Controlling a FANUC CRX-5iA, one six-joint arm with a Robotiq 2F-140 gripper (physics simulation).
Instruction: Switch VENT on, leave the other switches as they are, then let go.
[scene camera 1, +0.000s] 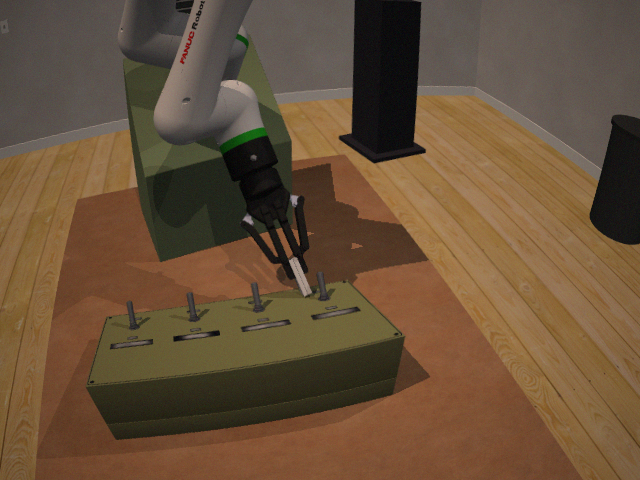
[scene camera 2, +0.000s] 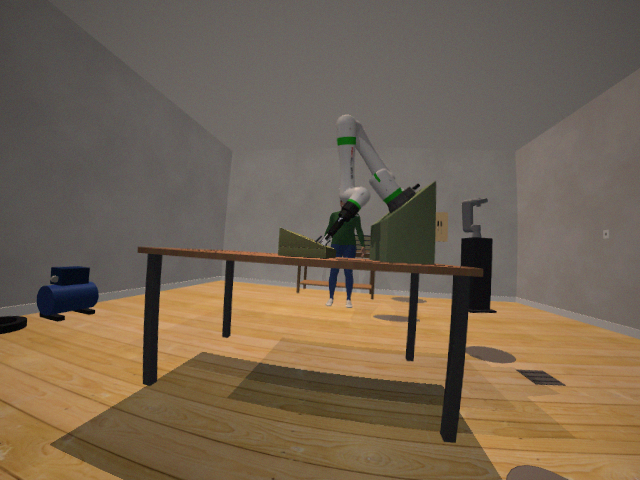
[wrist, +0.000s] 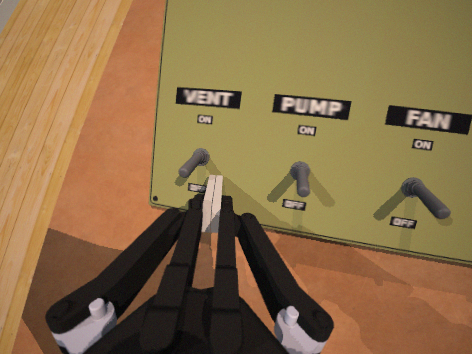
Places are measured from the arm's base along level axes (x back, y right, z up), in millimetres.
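Pixels of known places: gripper, fingertip midpoint: (scene camera 1: 306, 293) (scene camera 2: 322, 244) (wrist: 215, 186); arm's base, origin of the base link: (scene camera 2: 400, 205).
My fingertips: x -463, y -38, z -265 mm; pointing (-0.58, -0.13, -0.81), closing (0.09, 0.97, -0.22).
Observation:
For each thing: its top centre in the pictures, then the offset to it from my fingertips. Level surfaces: height alone.
- VENT lever, middle of its top: (wrist: 185, 158) (scene camera 1: 321, 276) dx -21, dy -19, dz +50 mm
- PUMP lever, middle of its top: (wrist: 306, 175) (scene camera 1: 255, 287) dx +4, dy +98, dz +50 mm
- FAN lever, middle of its top: (wrist: 446, 196) (scene camera 1: 189, 297) dx +29, dy +215, dz +50 mm
- fourth lever, middle of its top: (scene camera 1: 128, 305) dx +55, dy +332, dz +50 mm
- brown table, its level: dz -76 mm
A sloped green switch box (scene camera 1: 232, 359) (scene camera 2: 302, 251) (wrist: 310, 50) stands on the table. The VENT lever (scene camera 1: 321, 286) (wrist: 193, 164) is rightmost in scene camera 1 and leans to its OFF side in the wrist view. The PUMP lever (scene camera 1: 255, 297) (wrist: 302, 181) and FAN lever (scene camera 1: 191, 306) (wrist: 429, 198) also lean to OFF. A fourth lever (scene camera 1: 131, 315) stands at the far left; its label is unreadable. My gripper (scene camera 1: 307, 293) (wrist: 215, 186) is shut and empty, its pale fingertips low beside VENT on the PUMP side, partly covering VENT's OFF label. Contact with panel or lever cannot be told.
The green robot pedestal (scene camera 1: 206, 206) (scene camera 2: 408, 237) stands behind the box on the brown table (scene camera 1: 465, 413) (scene camera 2: 206, 253). A black column (scene camera 1: 385, 77) and a dark bin (scene camera 1: 622, 180) stand beyond the table. A person (scene camera 2: 341, 235) stands behind the table in scene camera 2.

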